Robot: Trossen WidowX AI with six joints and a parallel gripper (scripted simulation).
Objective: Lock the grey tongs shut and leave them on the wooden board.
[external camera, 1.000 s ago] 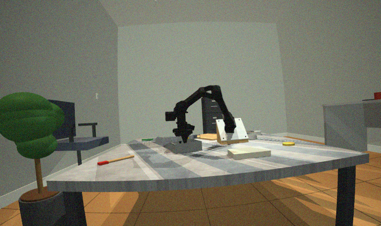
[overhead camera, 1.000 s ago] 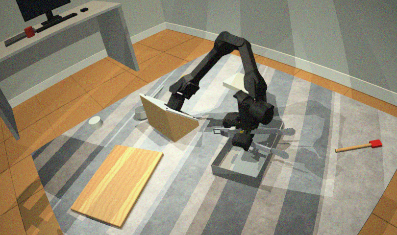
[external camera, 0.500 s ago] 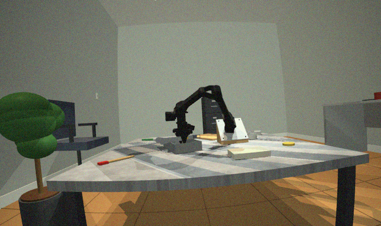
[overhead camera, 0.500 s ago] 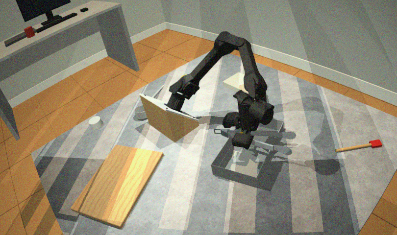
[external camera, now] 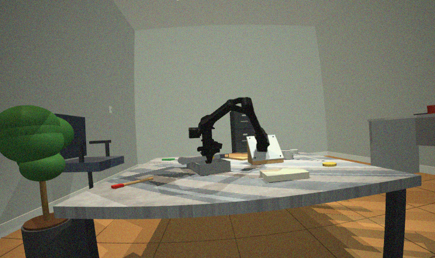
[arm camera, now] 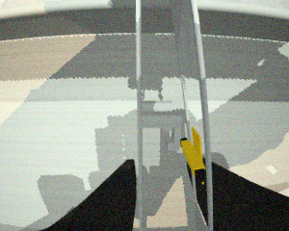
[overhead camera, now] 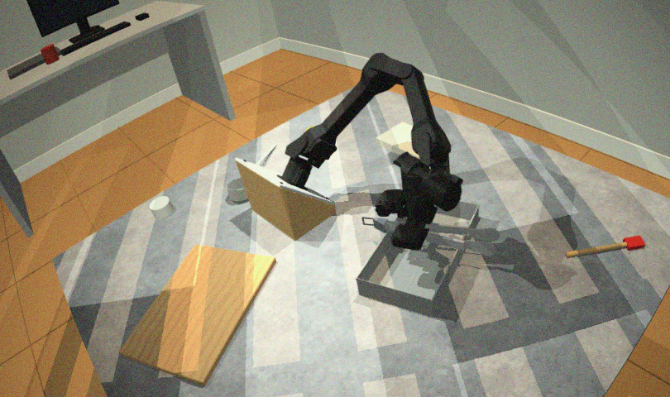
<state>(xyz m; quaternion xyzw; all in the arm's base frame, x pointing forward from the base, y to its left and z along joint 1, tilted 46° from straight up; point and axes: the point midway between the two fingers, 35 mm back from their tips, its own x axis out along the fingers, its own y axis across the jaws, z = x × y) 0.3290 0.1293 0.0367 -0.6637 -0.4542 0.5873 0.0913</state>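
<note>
The grey roasting tin lies 2 cm ahead of my gripper tip and 1 cm to the right of it. From my gripper tip the other things lie so: red-headed hammer 33 cm ahead, 32 cm to the left, 2 cm below; cream block 34 cm behind, 29 cm to the left, 1 cm below; yellow lock piece 3 cm behind, 1 cm to the right, 4 cm above.
</note>
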